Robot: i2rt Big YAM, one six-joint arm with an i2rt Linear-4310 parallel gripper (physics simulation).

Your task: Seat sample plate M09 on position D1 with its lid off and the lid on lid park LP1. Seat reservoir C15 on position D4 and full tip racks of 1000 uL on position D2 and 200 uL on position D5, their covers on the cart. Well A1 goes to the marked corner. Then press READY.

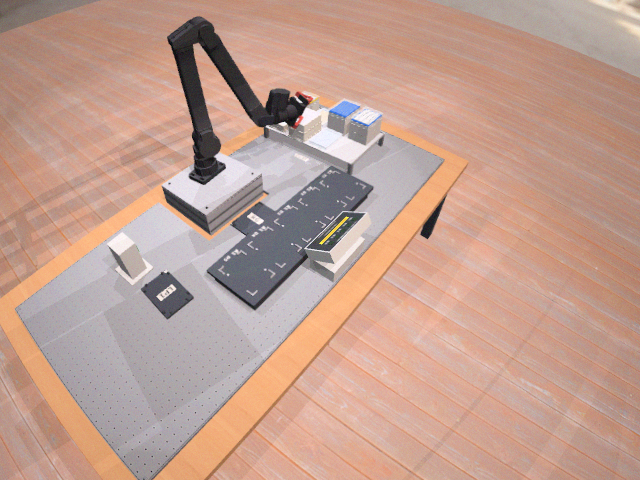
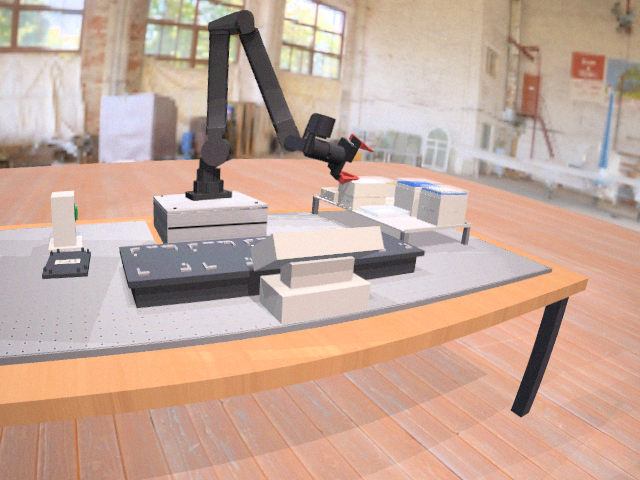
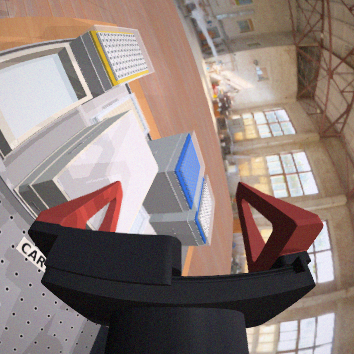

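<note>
My gripper (image 1: 306, 109) (image 2: 364, 164) (image 3: 178, 187) is open and empty, tilted sideways above the cart (image 1: 330, 155) (image 2: 413, 223). Its lower finger is close to a white-topped stack (image 1: 310, 124) (image 2: 367, 193) (image 3: 110, 165); contact is unclear. An open tray (image 3: 37, 95) with pale contents stands beside the stack. A yellow-rimmed tip rack (image 3: 124, 56) is beyond it. A blue tip rack (image 1: 344, 108) (image 2: 408, 196) (image 3: 190, 167) and a blue-rimmed rack with white tips (image 1: 365, 126) (image 2: 443, 206) (image 3: 204, 215) stand upright on the cart. The deck (image 1: 292, 227) (image 2: 206, 263) and lid park LP1 (image 1: 179, 298) (image 2: 55, 271) are bare. Plate codes are unreadable.
A translucent flat plate (image 1: 325, 137) (image 2: 385, 210) lies on the cart. A cream plate (image 3: 120, 114) lies behind the stack. A tilted display (image 1: 338, 235) (image 2: 328, 242) stands at the deck's front edge. A white post (image 1: 129, 255) (image 2: 63, 219) with a green button stands by LP1.
</note>
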